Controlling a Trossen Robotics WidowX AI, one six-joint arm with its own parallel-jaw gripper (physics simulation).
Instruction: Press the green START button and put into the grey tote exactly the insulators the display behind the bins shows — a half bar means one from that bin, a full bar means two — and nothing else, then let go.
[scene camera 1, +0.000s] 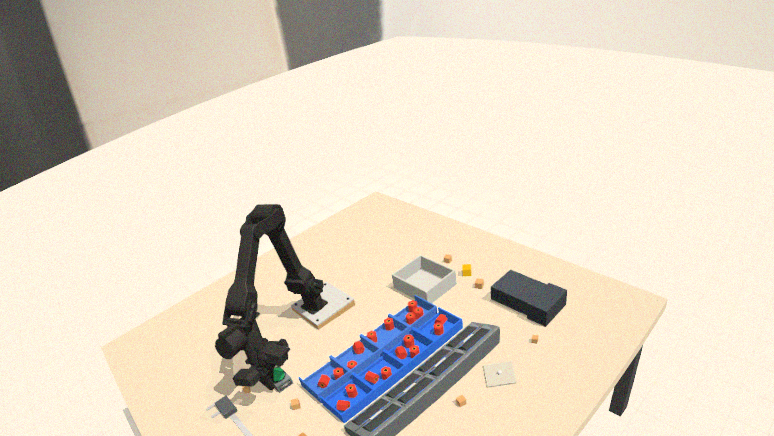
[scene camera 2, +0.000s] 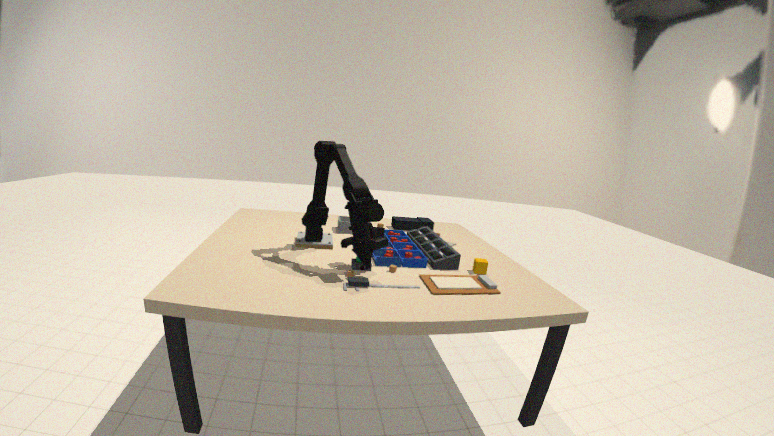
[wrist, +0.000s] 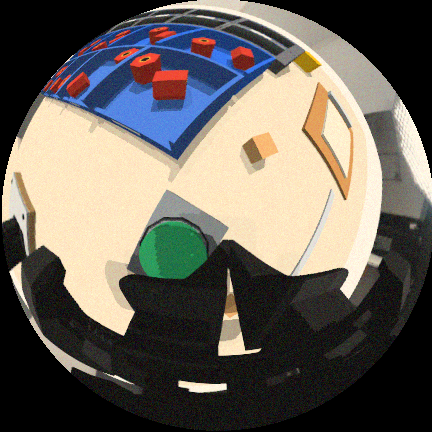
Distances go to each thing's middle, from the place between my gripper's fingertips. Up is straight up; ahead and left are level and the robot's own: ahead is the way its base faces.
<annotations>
Now: the display strip (scene camera 1: 409, 412) 310 mm ahead of my hand, 260 mm to the left of it and 20 mm above it. Round my hand: black box (scene camera 1: 541, 302) 370 mm ahead, 660 mm to the left, 10 mm above; grey tote (scene camera 1: 428, 279) 50 mm ahead, 580 mm to the left, 10 mm above.
</annotations>
